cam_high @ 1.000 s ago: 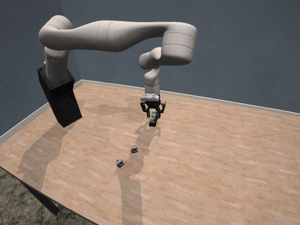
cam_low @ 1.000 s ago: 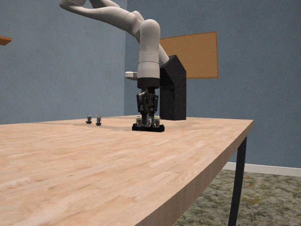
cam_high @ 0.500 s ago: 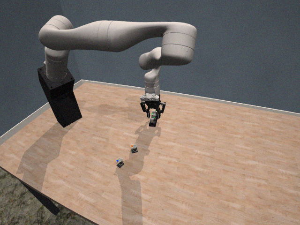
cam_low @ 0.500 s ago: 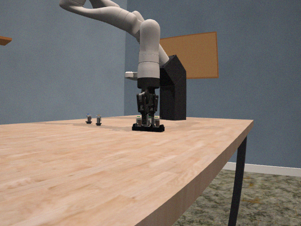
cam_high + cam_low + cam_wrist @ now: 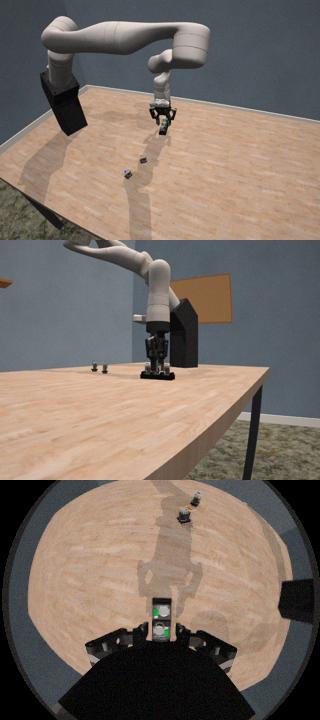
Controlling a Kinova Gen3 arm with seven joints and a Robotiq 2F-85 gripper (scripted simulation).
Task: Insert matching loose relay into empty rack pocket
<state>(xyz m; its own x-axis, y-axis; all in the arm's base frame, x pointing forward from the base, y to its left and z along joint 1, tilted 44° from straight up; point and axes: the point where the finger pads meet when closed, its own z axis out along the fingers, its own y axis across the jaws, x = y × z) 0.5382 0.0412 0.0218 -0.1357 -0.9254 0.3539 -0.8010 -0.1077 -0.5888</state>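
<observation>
Now: the black rack 3 cm below my hand. From my hand the other things lie so: orange-button relay (23 cm to the right, 8 cm behind, 2 cm below); then blue-button relay (31 cm to the right, 14 cm behind, 2 cm below).
</observation>
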